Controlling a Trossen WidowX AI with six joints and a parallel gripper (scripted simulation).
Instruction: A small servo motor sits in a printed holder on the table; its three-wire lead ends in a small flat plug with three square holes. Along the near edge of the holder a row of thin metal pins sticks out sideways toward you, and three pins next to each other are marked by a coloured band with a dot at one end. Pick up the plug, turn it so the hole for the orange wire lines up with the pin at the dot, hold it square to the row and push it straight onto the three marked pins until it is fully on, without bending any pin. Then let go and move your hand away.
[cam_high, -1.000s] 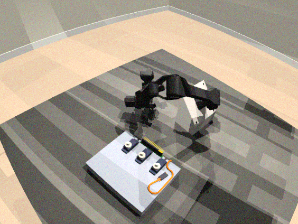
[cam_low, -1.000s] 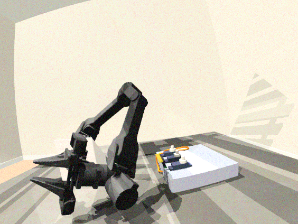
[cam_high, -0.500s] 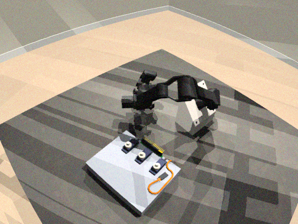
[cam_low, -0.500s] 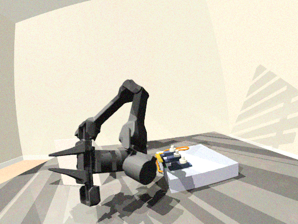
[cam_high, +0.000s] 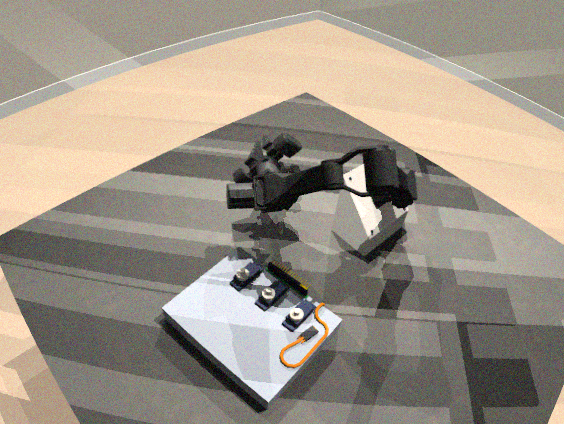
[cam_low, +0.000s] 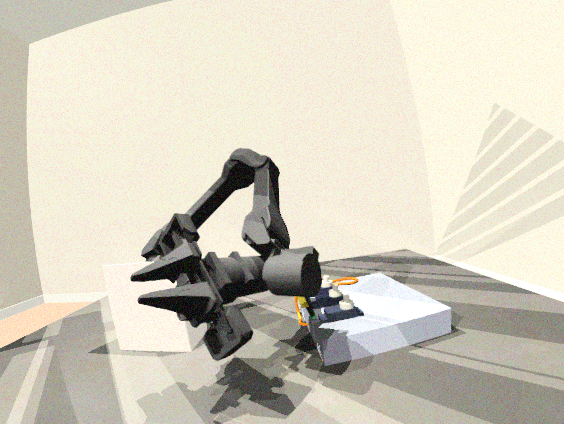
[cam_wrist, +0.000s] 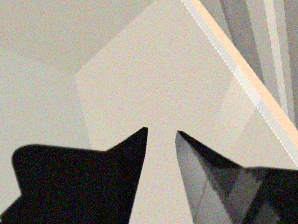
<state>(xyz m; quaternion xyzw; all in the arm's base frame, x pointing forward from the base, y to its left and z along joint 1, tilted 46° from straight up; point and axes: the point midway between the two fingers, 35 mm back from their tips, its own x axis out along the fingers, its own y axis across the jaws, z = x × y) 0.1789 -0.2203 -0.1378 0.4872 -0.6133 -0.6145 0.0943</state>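
My gripper tip is 33 cm to the right of the printed holder, 32 cm short of it and 17 cm above it.
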